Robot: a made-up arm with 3 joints. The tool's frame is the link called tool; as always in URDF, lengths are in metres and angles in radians. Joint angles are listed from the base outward. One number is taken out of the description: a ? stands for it. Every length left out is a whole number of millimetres.
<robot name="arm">
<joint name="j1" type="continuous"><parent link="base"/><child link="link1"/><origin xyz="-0.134 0.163 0.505" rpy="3.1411 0.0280 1.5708"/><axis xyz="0 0 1"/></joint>
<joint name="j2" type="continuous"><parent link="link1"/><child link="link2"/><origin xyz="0.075 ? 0.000" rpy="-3.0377 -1.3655 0.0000"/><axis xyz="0 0 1"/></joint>
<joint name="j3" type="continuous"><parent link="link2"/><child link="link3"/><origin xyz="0.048 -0.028 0.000" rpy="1.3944 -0.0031 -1.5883"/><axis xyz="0 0 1"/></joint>
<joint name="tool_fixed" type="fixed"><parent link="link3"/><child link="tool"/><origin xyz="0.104 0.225 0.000" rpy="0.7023 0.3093 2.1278"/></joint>
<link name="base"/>
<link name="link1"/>
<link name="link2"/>
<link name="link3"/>
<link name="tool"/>
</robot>
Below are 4 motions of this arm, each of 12 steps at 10 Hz.
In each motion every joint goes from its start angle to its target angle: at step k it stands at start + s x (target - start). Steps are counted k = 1, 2, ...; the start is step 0. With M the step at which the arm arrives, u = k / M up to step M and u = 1 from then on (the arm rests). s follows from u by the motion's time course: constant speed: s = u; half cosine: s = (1 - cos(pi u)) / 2; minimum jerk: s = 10 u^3 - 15 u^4 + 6 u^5.
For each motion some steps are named. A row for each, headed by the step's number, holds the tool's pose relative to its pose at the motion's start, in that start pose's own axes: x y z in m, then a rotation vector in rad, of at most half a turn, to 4 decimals.
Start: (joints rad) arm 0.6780 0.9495 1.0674
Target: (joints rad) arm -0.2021 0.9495 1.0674
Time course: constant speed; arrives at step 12
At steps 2, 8, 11, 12:
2: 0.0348 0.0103 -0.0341 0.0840 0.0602 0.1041
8: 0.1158 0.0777 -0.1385 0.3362 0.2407 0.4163
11: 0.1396 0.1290 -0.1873 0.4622 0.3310 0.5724
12: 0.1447 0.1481 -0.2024 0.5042 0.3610 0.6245

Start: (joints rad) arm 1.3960 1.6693 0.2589
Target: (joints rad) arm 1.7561 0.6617 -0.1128
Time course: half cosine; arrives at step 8
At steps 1, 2, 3, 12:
1: -0.0068 -0.0003 0.0078 -0.0297 -0.0044 -0.0366
2: -0.0269 0.0017 0.0303 -0.1149 -0.0214 -0.1409
3: -0.0590 0.0123 0.0640 -0.2434 -0.0587 -0.2967
12: -0.1928 0.1577 0.1609 -0.7946 -0.3558 -0.9449

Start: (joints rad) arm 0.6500 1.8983 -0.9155
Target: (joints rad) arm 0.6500 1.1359 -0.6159
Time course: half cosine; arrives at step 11
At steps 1, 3, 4, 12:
1: -0.0004 0.0025 0.0033 -0.0146 -0.0047 0.0025
3: -0.0042 0.0226 0.0269 -0.1254 -0.0385 0.0193
4: -0.0081 0.0399 0.0436 -0.2136 -0.0628 0.0299
12: -0.0386 0.1585 0.1019 -0.7462 -0.1682 0.0385

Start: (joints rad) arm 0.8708 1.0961 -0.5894
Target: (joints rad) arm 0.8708 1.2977 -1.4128
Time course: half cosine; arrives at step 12
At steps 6, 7, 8, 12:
6: -0.0773 -0.0571 -0.0208 0.2124 -0.2054 -0.2787
7: -0.0990 -0.0674 -0.0309 0.2660 -0.2536 -0.3552
8: -0.1195 -0.0750 -0.0418 0.3153 -0.2967 -0.4282
12: -0.1621 -0.0841 -0.0678 0.4145 -0.3806 -0.5843

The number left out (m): -0.088
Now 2 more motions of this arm.
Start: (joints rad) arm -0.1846 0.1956 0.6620
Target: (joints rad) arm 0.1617 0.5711 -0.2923
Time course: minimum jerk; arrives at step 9
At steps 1, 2, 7, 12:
1: -0.0029 -0.0021 0.0010 0.0050 -0.0117 -0.0075
2: -0.0196 -0.0135 0.0059 0.0335 -0.0776 -0.0492
7: -0.2360 -0.1000 -0.0642 0.4895 -0.9021 -0.5600
12: -0.2499 -0.1011 -0.0804 0.5389 -0.9722 -0.6017

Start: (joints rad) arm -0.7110 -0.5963 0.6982
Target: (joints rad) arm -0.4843 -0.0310 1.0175
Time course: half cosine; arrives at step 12
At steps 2, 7, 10, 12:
2: 0.0045 0.0014 -0.0006 0.0130 -0.0117 0.0363
7: 0.0302 0.0223 0.0080 0.0821 -0.1426 0.3335
10: 0.0331 0.0375 0.0216 0.0875 -0.2350 0.4847
12: 0.0326 0.0410 0.0253 0.0856 -0.2572 0.5168

